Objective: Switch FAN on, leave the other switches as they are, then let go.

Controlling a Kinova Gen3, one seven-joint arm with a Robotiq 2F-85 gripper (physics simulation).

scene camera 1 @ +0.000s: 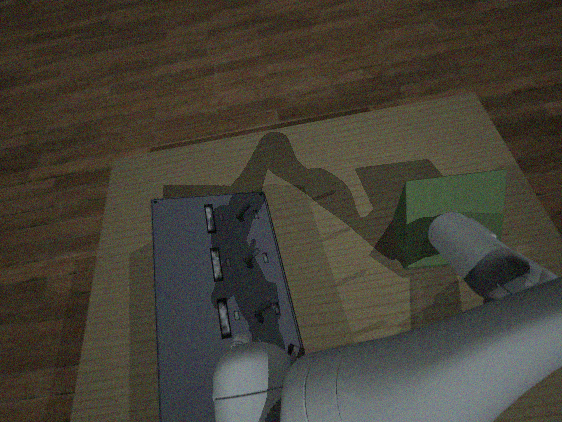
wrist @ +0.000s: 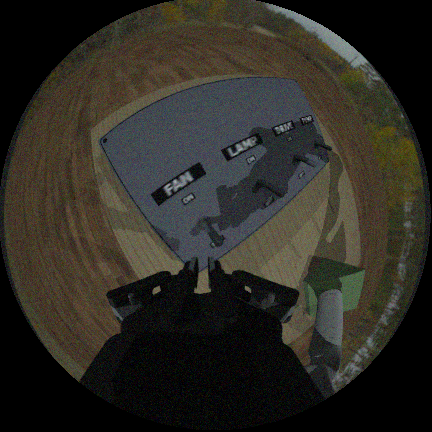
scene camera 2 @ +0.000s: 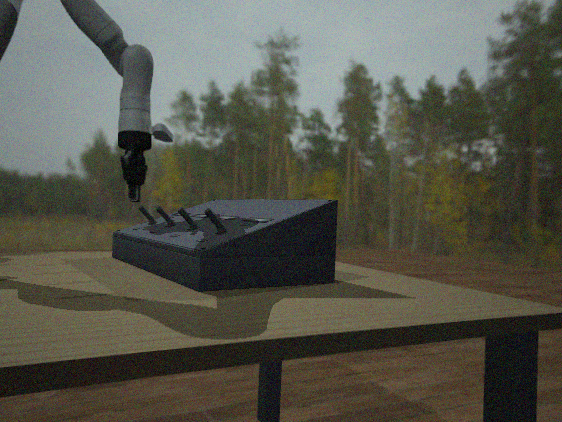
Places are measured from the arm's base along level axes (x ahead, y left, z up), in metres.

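Pixels of known places: gripper, between the fingertips: (wrist: 202, 263) (scene camera 2: 134, 201); arm's base, origin of its link: (scene camera 1: 449, 231) (wrist: 329, 297).
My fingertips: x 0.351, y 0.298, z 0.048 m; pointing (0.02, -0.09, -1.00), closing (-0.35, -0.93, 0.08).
For each thing: its top centre in the pictures, then the offset to it from my fingertips. "pt": a spot on its surface instead. Level surfaces: height alone.
- FAN label, centre of its top: (wrist: 177, 182) dy -0.007, dx +0.108, dz -0.022 m
- FAN lever, centre of its top: (wrist: 213, 234) (scene camera 2: 147, 205) dy -0.026, dx +0.027, dz -0.008 m
- LAMP lever, a spot on its surface: (wrist: 270, 189) (scene camera 1: 264, 310) (scene camera 2: 163, 214) pt dy -0.137, dx +0.052, dz -0.026 m
- wooden table, height of its surface: dz -0.134 m
The sloped blue-grey switch box (scene camera 1: 180, 300) (scene camera 2: 270, 270) (wrist: 165, 130) stands on the table. The FAN label (wrist: 178, 183) has a small ON mark below it. The FAN lever (scene camera 2: 146, 215) (wrist: 216, 234) leans towards the low edge, away from ON; my arm hides it in scene camera 1. The LAMP lever (scene camera 1: 265, 312) (scene camera 2: 165, 216) (wrist: 270, 189) and the two levers beyond lean the same way. My gripper (scene camera 2: 134, 201) (wrist: 202, 263) is shut, with a small gap between its tips and nothing held. It is above and slightly beyond the FAN lever, apart from it in scene camera 2.
A green angular block (scene camera 1: 455, 195) (wrist: 352, 290) stands on the table beside my arm's base. The wooden table (scene camera 1: 135, 170) (scene camera 2: 450, 305) carries the box, with arm shadows across both. The other levers stand in a row along the low side of the box.
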